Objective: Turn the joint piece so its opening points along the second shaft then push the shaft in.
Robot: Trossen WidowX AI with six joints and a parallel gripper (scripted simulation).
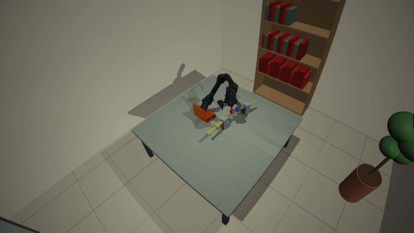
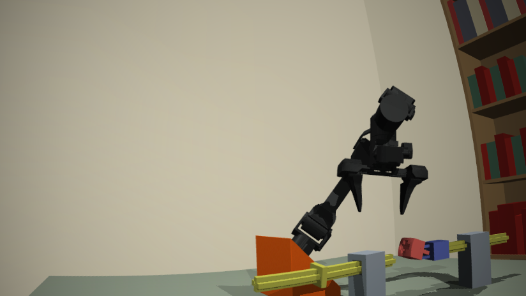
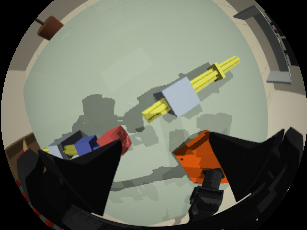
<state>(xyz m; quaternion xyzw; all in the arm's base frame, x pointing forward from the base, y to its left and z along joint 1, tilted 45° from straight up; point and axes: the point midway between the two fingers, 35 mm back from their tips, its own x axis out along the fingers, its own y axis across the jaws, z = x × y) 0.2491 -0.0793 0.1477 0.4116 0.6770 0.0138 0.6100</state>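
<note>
Right now the red joint piece is 2 cm ahead of my gripper tip, 8 cm to the left of it and 8 cm below it.
</note>
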